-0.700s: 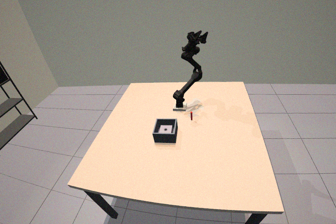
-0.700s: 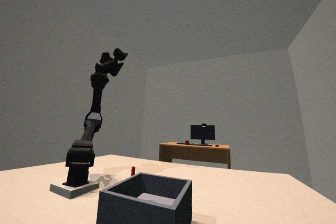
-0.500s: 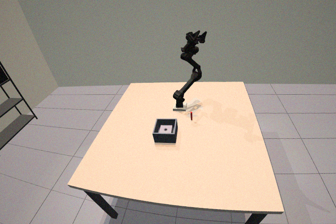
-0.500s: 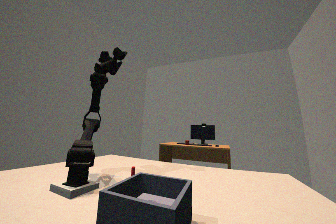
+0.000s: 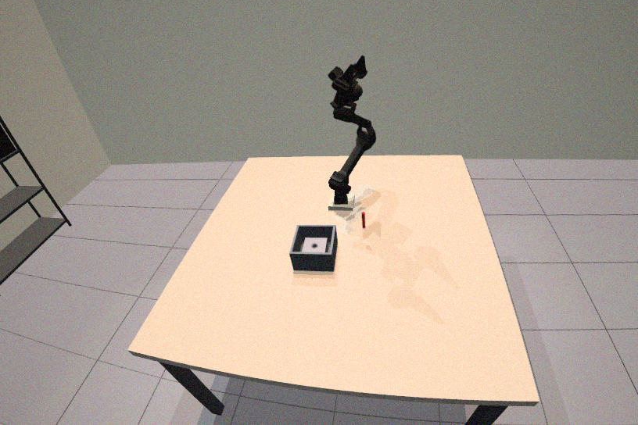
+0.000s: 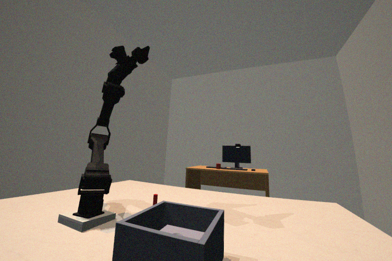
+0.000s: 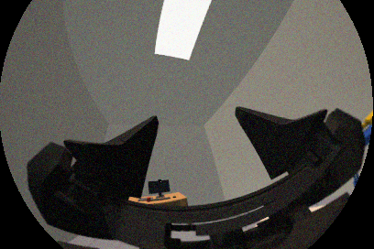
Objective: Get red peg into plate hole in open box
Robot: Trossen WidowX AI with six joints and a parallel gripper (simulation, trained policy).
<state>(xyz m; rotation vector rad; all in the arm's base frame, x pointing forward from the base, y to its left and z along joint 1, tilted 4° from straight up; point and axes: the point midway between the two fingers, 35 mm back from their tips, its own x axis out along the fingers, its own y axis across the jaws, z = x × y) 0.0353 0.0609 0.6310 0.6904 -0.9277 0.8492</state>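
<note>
Right now the red peg is 64 cm below my gripper tip, 14 cm ahead of it and 2 cm to the right of it. Round my gripper tip: light plate (63 cm below, 29 cm ahead, 22 cm to the right); dark grey box (65 cm below, 29 cm ahead, 22 cm to the right).
</note>
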